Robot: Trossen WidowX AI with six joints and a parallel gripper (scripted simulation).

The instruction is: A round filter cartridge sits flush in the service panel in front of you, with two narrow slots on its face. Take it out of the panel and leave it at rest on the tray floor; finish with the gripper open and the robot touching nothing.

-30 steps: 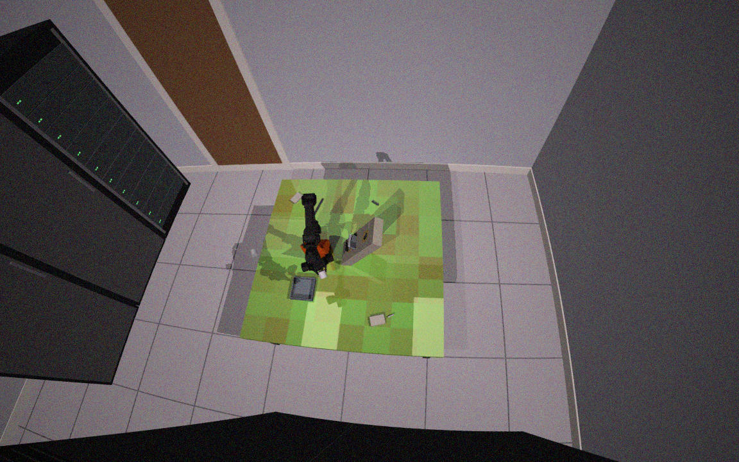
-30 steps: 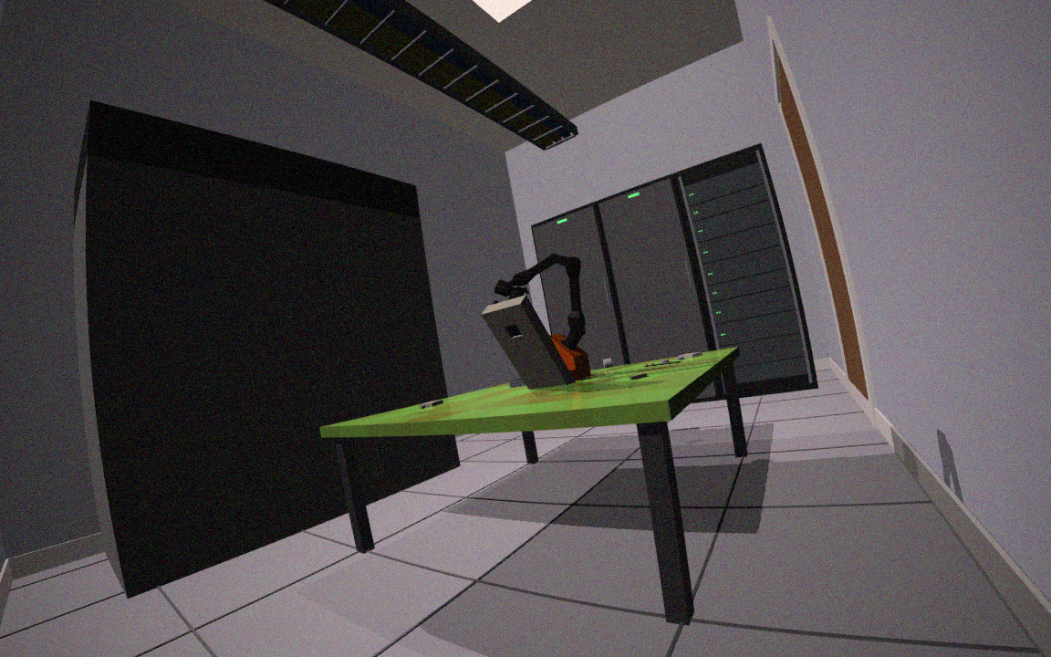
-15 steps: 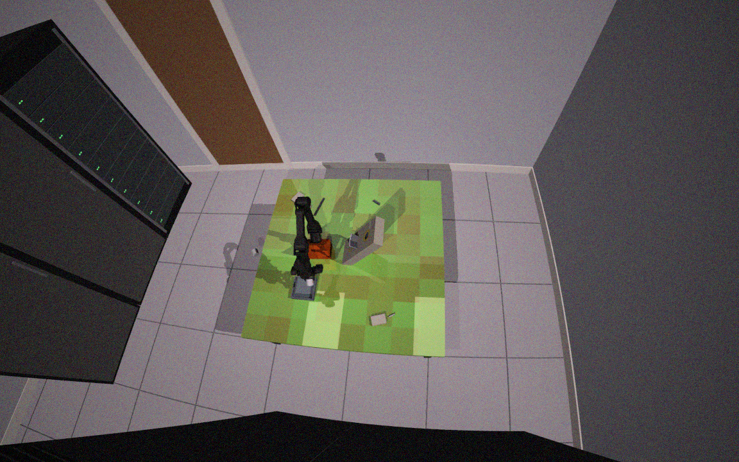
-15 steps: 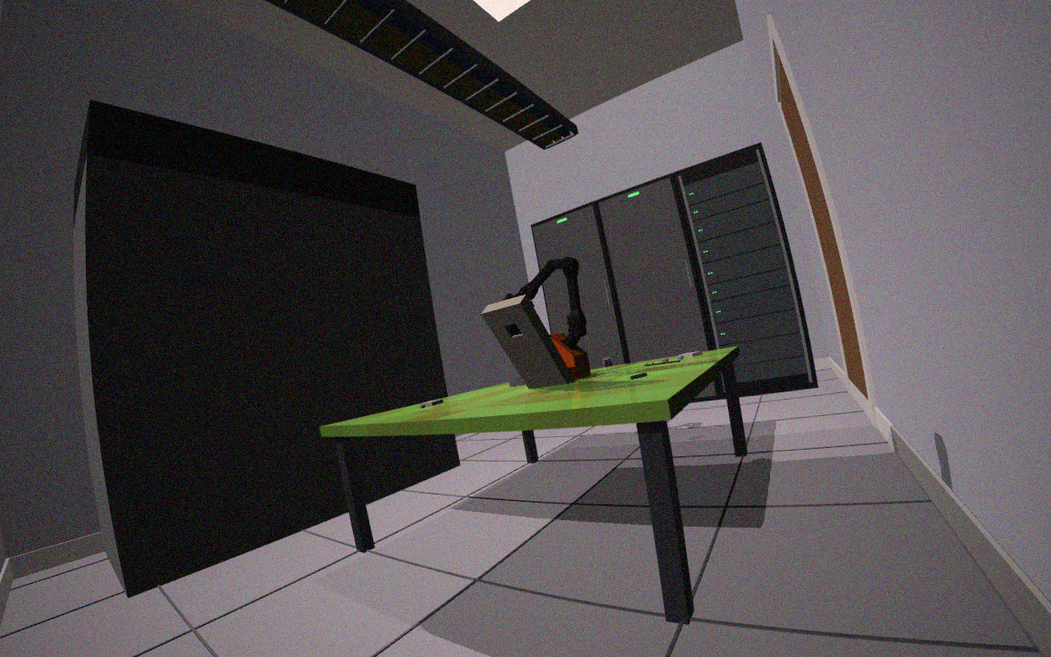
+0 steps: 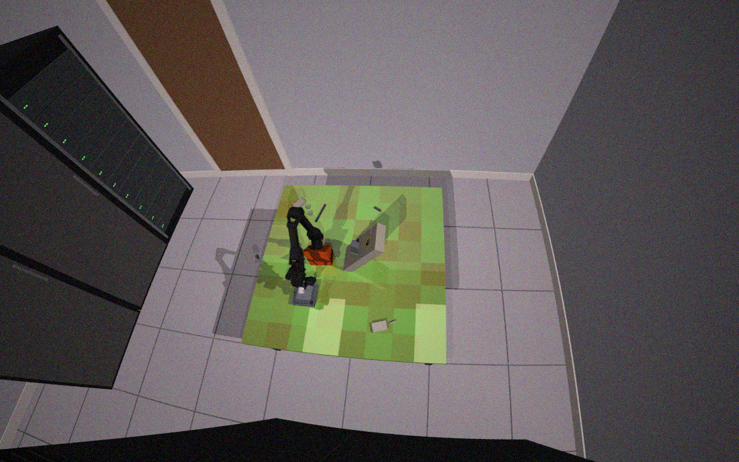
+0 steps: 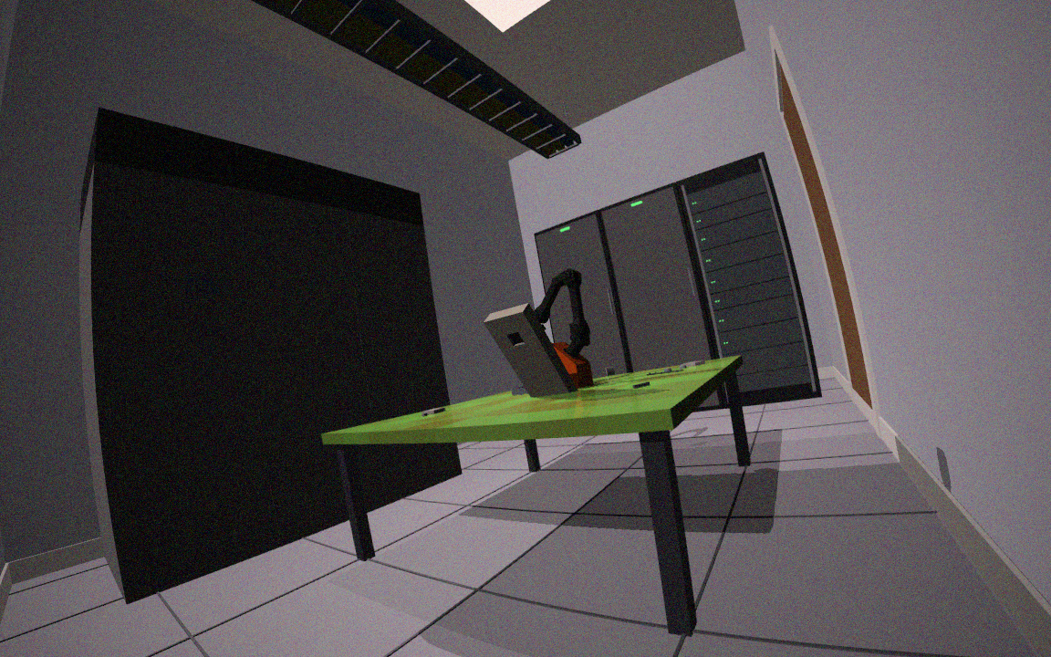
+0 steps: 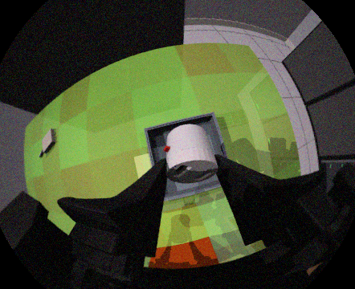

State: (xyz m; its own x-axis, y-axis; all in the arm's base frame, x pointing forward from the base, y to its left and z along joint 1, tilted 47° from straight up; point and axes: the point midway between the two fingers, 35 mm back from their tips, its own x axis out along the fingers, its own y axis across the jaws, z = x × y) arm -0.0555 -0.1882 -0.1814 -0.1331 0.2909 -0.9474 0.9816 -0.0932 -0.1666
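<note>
My gripper tip is now 10 mm past the dark square tray and 120 mm above it. Also, from my gripper tip: grey service panel (380 mm ahead, 270 mm to the left, 50 mm above); then round filter cartridge (right at my gripper tip); then small white thing (430 mm behind, 240 mm to the left, 110 mm below).
</note>
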